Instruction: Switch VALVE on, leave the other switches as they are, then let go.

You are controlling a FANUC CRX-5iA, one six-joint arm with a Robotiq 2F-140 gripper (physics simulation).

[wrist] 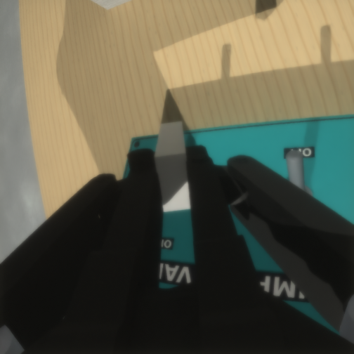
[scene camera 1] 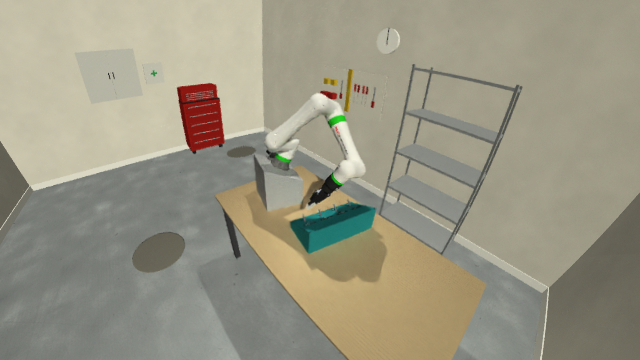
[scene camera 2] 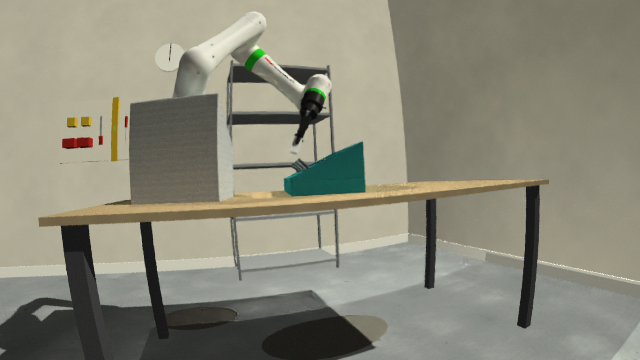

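Seen in the pictures: gripper, between the fingertips: (scene camera 1: pixel 307 207) (scene camera 2: pixel 293 152); arm's base, origin of its link: (scene camera 1: pixel 279 165) (scene camera 2: pixel 181 129).
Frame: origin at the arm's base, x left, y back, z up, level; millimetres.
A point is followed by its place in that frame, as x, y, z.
The teal sloped switch box (scene camera 1: pixel 345 232) {24, -678, -196} (scene camera 2: pixel 335 172) {-209, -518, -189} (wrist: pixel 240 142) stands on the table and carries several grey levers (scene camera 2: pixel 300 165) {-7, -464, -152}. The VALVE label (wrist: pixel 178 273) shows upside down in the wrist view, partly covered by my fingers. The VALVE lever is hidden there, so its position cannot be told; the end lever (scene camera 1: pixel 305 220) {-125, -451, -158} shows in scene camera 1. My gripper (scene camera 1: pixel 311 205) {-73, -416, -108} (scene camera 2: pixel 295 149) {-73, -416, -108} (wrist: pixel 173 142) is shut and empty. Its tips are in the air above the low edge of the box, near the VALVE end, apart from the levers in scene camera 2.
A neighbouring lever (wrist: pixel 296 170) stands to the right of my fingers, above a partly hidden label (wrist: pixel 284 287). The grey robot pedestal (scene camera 1: pixel 280 190) {-104, -158, -99} (scene camera 2: pixel 175 150) {-172, 9, -97} stands behind the box on the wooden table (scene camera 1: pixel 400 295) {-59, -1167, -261} (scene camera 2: pixel 440 187) {-326, -901, -261}. A grey shelf rack (scene camera 1: pixel 402 112) stands beyond the table.
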